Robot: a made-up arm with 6 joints.
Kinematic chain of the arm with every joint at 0, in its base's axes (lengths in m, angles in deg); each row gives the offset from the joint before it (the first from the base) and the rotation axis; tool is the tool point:
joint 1: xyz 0 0 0.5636 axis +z
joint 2: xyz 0 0 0 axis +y
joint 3: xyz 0 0 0.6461 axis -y
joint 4: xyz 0 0 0 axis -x
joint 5: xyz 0.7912 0 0 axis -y
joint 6: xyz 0 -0.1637 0 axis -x
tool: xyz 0 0 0
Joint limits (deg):
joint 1: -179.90..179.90
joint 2: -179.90..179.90
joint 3: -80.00..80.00
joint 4: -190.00..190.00
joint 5: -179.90..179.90
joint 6: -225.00..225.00
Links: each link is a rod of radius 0.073 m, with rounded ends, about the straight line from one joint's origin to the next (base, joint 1, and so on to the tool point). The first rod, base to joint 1, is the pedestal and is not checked.
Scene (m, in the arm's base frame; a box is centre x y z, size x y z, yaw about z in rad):
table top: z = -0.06
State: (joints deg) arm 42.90 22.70 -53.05 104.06 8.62 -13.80
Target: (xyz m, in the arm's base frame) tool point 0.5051 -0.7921 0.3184
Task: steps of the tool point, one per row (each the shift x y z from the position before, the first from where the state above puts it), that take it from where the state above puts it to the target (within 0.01 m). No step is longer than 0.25 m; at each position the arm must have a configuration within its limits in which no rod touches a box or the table.
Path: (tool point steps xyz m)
1: 0.1460 -0.0945 -0.0100
2: 0.1200 -0.1412 -0.0122
3: 0.0795 -0.1799 -0.0143
4: 0.0276 -0.2057 -0.0164
5: -0.0318 -0.2160 -0.0184
6: -0.0939 -0.2084 -0.0202
7: -0.1532 -0.1826 -0.0220

